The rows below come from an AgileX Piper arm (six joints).
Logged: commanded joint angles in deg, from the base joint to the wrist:
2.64, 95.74, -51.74, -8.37, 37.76, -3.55
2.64, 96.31, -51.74, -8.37, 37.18, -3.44
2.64, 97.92, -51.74, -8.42, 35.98, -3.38
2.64, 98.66, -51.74, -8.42, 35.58, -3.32
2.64, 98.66, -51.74, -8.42, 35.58, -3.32
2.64, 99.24, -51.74, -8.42, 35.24, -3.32
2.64, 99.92, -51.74, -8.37, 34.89, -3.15
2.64, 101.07, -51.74, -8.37, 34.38, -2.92
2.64, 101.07, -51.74, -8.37, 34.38, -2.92
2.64, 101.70, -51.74, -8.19, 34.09, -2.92
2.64, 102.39, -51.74, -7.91, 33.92, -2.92
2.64, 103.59, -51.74, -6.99, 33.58, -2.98
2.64, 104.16, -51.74, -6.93, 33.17, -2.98
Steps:
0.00, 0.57, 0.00, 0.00, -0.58, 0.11
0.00, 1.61, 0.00, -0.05, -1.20, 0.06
0.00, 0.74, 0.00, 0.00, -0.40, 0.06
0.00, 0.00, 0.00, 0.00, 0.00, 0.00
0.00, 0.58, 0.00, 0.00, -0.34, 0.00
0.00, 0.68, 0.00, 0.05, -0.35, 0.17
0.00, 1.15, 0.00, 0.00, -0.51, 0.23
0.00, 0.00, 0.00, 0.00, 0.00, 0.00
0.00, 0.63, 0.00, 0.18, -0.29, 0.00
0.00, 0.69, 0.00, 0.28, -0.17, 0.00
0.00, 1.20, 0.00, 0.92, -0.34, -0.06
0.00, 0.57, 0.00, 0.06, -0.41, 0.00

